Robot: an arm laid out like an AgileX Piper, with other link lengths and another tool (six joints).
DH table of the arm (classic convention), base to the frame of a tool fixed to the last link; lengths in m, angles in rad. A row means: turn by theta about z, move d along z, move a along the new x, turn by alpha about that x. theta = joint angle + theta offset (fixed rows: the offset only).
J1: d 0.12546, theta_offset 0, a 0, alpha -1.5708
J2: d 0, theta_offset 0.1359, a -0.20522, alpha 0
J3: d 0, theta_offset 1.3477, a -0.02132, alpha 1.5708
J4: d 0.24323, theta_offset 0, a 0, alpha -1.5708
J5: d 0, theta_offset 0, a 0, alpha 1.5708
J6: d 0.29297, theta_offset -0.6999, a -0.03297, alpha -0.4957
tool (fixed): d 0.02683, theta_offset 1.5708, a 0, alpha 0
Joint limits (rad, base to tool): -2.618..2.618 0..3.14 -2.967..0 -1.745..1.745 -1.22..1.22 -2.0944..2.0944
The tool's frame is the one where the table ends.
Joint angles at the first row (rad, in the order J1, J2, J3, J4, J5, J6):
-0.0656 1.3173 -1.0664 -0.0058 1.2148 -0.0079
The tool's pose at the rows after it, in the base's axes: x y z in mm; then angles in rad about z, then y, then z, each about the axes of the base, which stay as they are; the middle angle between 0 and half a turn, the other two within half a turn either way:
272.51, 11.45, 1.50, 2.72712, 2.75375, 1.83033
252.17, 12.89, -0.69, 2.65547, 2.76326, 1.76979
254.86, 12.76, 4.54, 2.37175, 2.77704, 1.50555
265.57, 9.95, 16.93, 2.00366, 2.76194, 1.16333
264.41, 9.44, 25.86, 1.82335, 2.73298, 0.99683
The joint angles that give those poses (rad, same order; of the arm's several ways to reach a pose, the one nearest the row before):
-0.0656 1.1702 -0.9324 -0.0058 1.2148 0.0000
-0.0656 1.0192 -0.8050 -0.0058 1.2100 -0.0060
-0.0657 0.8614 -0.6869 -0.0058 1.1460 -0.0061
-0.0656 0.6970 -0.5817 -0.0139 1.0715 -0.0060
-0.0656 0.5584 -0.5125 -0.0162 1.0661 -0.0060

